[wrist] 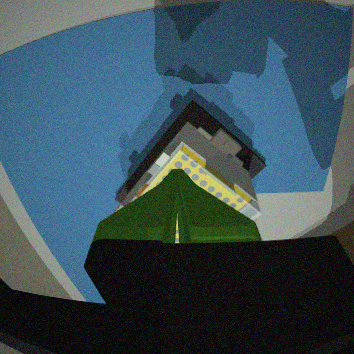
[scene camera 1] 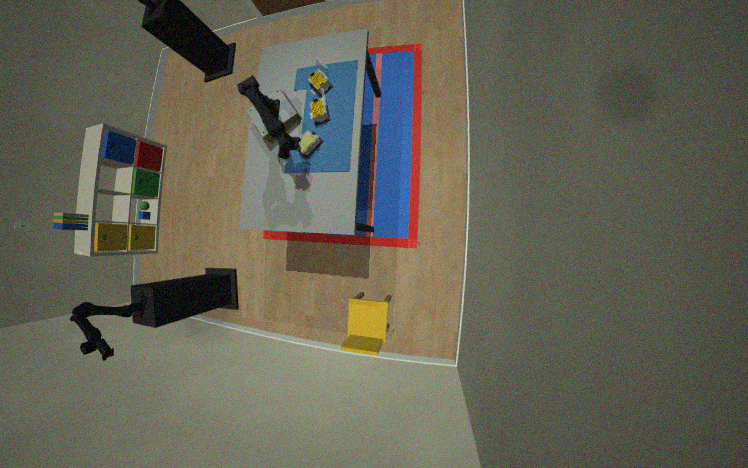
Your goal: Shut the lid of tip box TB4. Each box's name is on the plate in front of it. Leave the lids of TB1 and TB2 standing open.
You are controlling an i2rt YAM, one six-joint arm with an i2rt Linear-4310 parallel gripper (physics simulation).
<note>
In view: my gripper [wrist: 176, 177] and a clear lid [wrist: 204, 174].
</note>
